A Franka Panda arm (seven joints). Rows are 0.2 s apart.
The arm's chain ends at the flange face. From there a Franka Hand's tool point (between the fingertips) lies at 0.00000 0.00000 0.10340 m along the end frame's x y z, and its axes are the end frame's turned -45 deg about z.
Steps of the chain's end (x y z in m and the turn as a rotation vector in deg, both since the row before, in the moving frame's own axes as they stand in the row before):
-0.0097, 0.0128, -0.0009, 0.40, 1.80, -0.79
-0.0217, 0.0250, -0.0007, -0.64, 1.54, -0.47
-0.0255, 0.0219, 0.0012, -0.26, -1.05, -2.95
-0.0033, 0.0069, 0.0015, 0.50, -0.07, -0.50
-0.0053, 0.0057, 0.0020, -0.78, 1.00, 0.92
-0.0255, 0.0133, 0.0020, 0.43, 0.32, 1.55
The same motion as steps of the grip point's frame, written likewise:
-0.0131, 0.0040, -0.0010, -0.99, 1.56, -0.79
-0.0319, 0.0051, -0.0007, -1.54, 0.64, -0.47
-0.0352, -0.0035, 0.0012, 0.56, -0.93, -2.95
-0.0067, 0.0018, 0.0015, 0.40, 0.30, -0.50
-0.0075, 0.0026, 0.0020, -1.26, 0.16, 0.92
-0.0265, -0.0088, 0.0020, 0.08, 0.53, 1.55

